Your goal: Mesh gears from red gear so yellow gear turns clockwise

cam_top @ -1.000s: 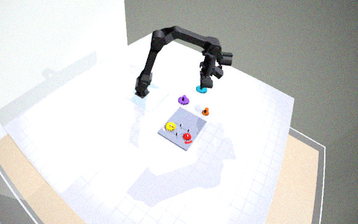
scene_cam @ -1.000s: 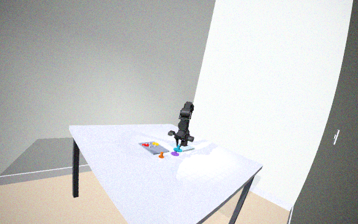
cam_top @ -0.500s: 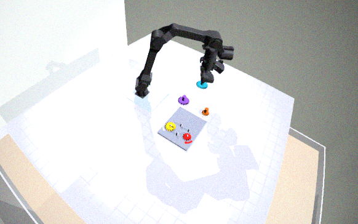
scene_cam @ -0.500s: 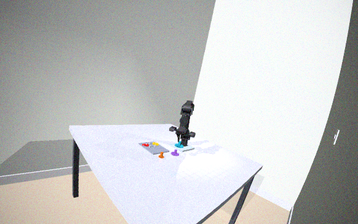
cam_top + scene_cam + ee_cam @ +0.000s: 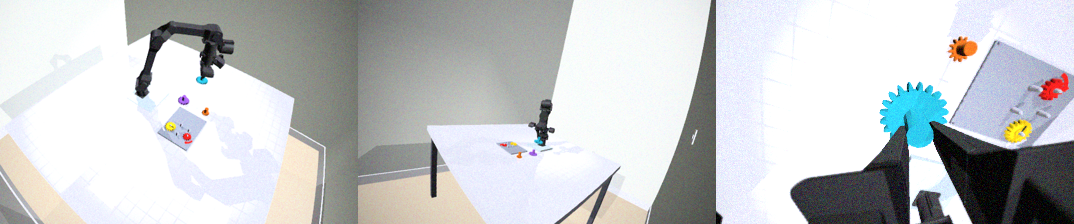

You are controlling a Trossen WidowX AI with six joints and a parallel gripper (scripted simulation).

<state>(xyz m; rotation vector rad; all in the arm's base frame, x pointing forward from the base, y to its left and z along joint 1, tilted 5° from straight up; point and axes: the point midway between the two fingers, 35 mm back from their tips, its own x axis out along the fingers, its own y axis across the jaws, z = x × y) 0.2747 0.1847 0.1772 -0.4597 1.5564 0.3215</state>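
Now: the red gear 90 mm ahead of my gripper tip, 270 mm to the right of it and 150 mm below it. The rest, counted from my gripper tip: purple gear 50 mm behind, 70 mm to the right, 150 mm below; then orange gear 90 mm ahead, 70 mm to the right, 150 mm below; then cyan gear 10 mm below.
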